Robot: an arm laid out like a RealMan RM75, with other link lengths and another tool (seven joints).
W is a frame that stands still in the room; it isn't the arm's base.
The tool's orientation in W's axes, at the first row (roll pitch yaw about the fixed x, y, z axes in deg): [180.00, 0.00, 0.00]
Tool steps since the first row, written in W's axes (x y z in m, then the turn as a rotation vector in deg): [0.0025, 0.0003, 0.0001, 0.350, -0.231, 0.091]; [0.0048, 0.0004, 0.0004, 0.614, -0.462, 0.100]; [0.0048, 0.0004, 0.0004, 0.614, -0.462, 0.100]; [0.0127, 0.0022, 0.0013, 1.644, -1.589, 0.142]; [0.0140, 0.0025, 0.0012, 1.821, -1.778, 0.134]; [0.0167, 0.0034, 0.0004, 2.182, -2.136, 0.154]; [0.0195, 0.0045, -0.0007, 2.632, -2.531, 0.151]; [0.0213, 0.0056, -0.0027, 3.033, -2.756, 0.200]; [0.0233, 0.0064, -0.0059, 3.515, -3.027, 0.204]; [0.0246, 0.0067, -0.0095, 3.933, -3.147, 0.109]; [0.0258, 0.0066, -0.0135, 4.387, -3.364, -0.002]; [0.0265, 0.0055, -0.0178, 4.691, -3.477, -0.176]
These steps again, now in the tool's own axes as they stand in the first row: [0.0025, -0.0003, -0.0001, 0.350, 0.231, -0.091]; [0.0048, -0.0004, -0.0004, 0.614, 0.462, -0.100]; [0.0048, -0.0004, -0.0004, 0.614, 0.462, -0.100]; [0.0127, -0.0022, -0.0013, 1.644, 1.589, -0.142]; [0.0140, -0.0025, -0.0012, 1.821, 1.778, -0.134]; [0.0167, -0.0034, -0.0004, 2.182, 2.136, -0.154]; [0.0195, -0.0045, 0.0007, 2.632, 2.531, -0.151]; [0.0213, -0.0056, 0.0027, 3.033, 2.756, -0.200]; [0.0233, -0.0064, 0.0059, 3.515, 3.027, -0.204]; [0.0246, -0.0067, 0.0095, 3.933, 3.147, -0.109]; [0.0258, -0.0066, 0.0135, 4.387, 3.364, 0.002]; [0.0265, -0.0055, 0.0178, 4.691, 3.477, 0.176]
